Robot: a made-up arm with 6 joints. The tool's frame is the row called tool.
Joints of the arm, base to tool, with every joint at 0 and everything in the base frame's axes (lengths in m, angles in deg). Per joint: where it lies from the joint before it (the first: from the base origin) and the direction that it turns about. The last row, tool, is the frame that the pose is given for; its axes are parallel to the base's.
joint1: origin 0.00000 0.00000 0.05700 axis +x
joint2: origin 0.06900 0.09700 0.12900 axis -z
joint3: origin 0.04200 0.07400 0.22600 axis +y
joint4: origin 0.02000 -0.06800 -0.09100 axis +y
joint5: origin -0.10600 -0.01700 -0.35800 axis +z
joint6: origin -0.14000 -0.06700 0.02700 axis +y
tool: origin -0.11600 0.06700 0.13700
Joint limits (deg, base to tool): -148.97..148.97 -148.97..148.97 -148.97..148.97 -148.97..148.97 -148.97..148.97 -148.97..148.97
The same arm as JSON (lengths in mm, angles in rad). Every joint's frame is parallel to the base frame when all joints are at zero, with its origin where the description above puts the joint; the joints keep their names.
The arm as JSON. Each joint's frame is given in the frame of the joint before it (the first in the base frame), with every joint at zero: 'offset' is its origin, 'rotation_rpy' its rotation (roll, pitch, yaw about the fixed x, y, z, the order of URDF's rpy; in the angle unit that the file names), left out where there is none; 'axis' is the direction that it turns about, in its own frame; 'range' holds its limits. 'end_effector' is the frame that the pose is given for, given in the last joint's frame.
{"length_unit": "mm", "angle_unit": "rad", "chain": [{"id": "joint1", "offset": [0.0, 0.0, 57.0], "axis": "+x", "range": [-2.6, 2.6]}, {"id": "joint2", "offset": [69.0, 97.0, 129.0], "axis": "-z", "range": [-2.6, 2.6]}, {"id": "joint3", "offset": [42.0, 74.0, 226.0], "axis": "+y", "range": [-2.6, 2.6]}, {"id": "joint4", "offset": [20.0, -68.0, -91.0], "axis": "+y", "range": [-2.6, 2.6]}, {"id": "joint5", "offset": [-106.0, -17.0, -358.0], "axis": "+z", "range": [-2.6, 2.6]}, {"id": "joint6", "offset": [-140.0, -67.0, 27.0], "axis": "+y", "range": [-2.6, 2.6]}], "end_effector": {"offset": [-116.0, 67.0, 137.0]}}
